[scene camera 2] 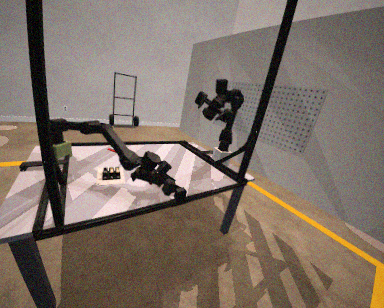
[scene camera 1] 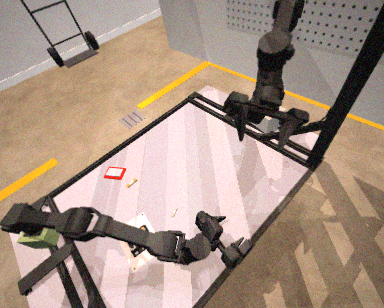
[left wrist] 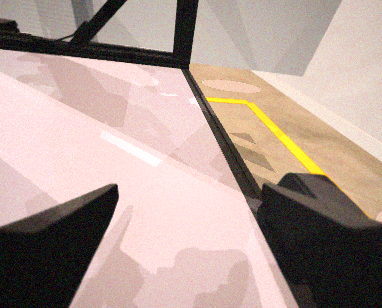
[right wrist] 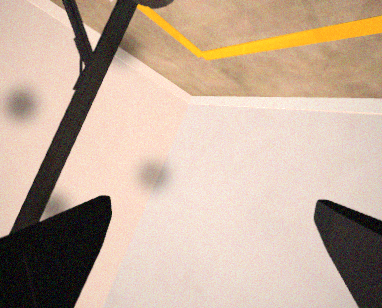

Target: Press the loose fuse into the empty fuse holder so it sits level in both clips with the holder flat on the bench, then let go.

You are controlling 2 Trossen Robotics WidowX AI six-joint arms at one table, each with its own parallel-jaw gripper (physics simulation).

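Where they show: left gripper, between the fingertips: (scene camera 2: 178,184) (scene camera 1: 234,226) (left wrist: 191,190); right gripper, between the fingertips: (scene camera 2: 207,113) (scene camera 1: 260,145) (right wrist: 212,207); left arm's base, origin of its link: (scene camera 2: 56,142) (scene camera 1: 36,227); right arm's base, origin of its link: (scene camera 2: 223,149).
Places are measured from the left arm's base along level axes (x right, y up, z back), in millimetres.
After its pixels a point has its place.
A black fuse holder block (scene camera 1: 135,247) {x 76, y -58, z -364 mm} (scene camera 2: 111,173) {x 71, y -56, z -384 mm} stands on a pale plate (scene camera 1: 135,263) {x 120, y -85, z -361 mm} (scene camera 2: 110,183) {x 109, y -86, z -403 mm}. In scene camera 1 the left arm partly covers it; whether its clips are empty or a fuse sits in them is too small to tell. A small yellowish fuse-like piece (scene camera 1: 131,182) {x -197, y -74, z -295 mm} lies on the bench near the red-rimmed item. A smaller pale piece (scene camera 1: 174,212) {x -47, y -79, z -492 mm} lies between the plate and the left gripper. My left gripper (scene camera 1: 235,231) {x 31, y -56, z -708 mm} (scene camera 2: 174,181) {x 31, y -56, z -708 mm} (left wrist: 191,190) {x 31, y -56, z -708 mm} is open and empty, near the front bench edge. My right gripper (scene camera 1: 262,142) {x -27, y 291, z -769 mm} (scene camera 2: 204,106) {x -27, y 291, z -769 mm} (right wrist: 212,207) {x -27, y 291, z -769 mm} is open and empty, raised high.
A flat red-rimmed item (scene camera 1: 115,173) {x -253, y -73, z -209 mm} (scene camera 2: 111,149) {x -247, y -80, z -176 mm} lies toward the bench's far side. Black frame rails edge the bench, with a dark upright post (scene camera 1: 344,95) {x -196, y 260, z -1030 mm} (scene camera 2: 267,90) {x -187, y 450, z -1039 mm} by the right arm. A green block (scene camera 1: 39,238) {x 42, y 0, z -35 mm} (scene camera 2: 62,149) {x 12, y -27, z -50 mm} is at the left arm's base.
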